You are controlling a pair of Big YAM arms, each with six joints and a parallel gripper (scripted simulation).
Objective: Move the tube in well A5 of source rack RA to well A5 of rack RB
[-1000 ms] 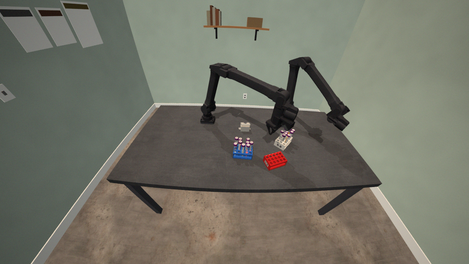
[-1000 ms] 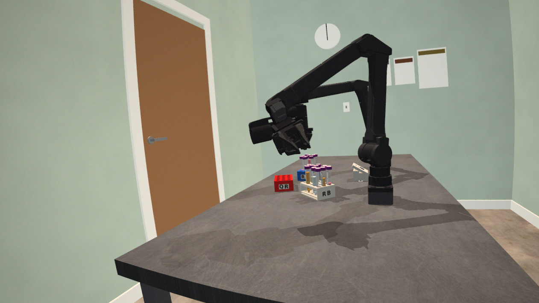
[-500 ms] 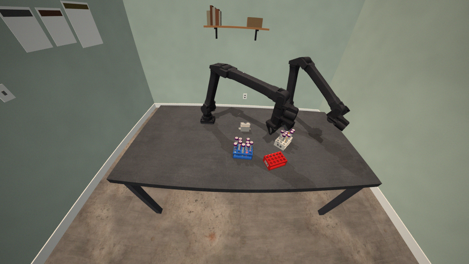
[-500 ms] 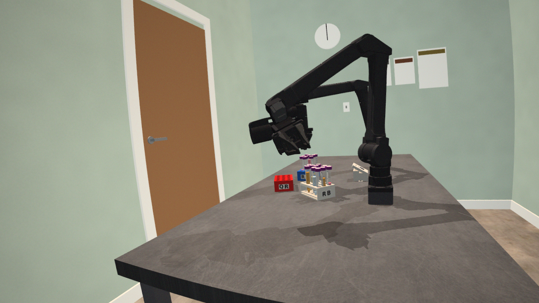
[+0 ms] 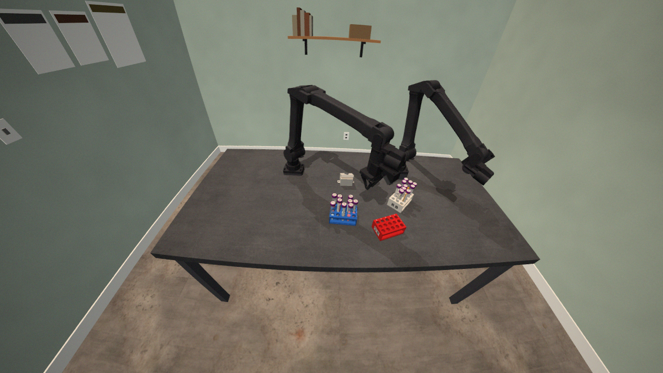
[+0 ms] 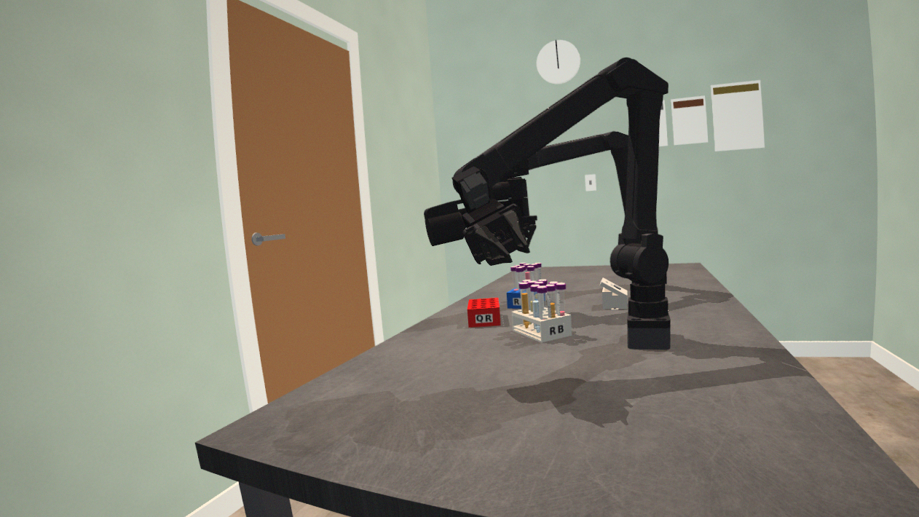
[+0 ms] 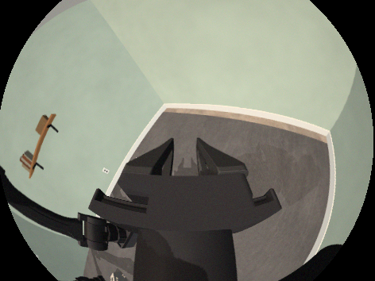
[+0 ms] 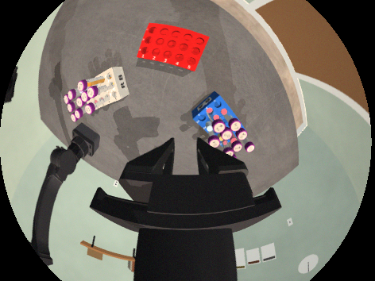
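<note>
My right hand is 15 cm to the left of the tube, 12 cm above it and 1 cm past it. From my right hand the other things lie so: red rack 16 cm below, 11 cm to the left, 9 cm ahead; then white rack 21 cm to the left, 16 cm below, 9 cm behind; then rack RA 16 cm below, 10 cm to the right, 2 cm ahead.
</note>
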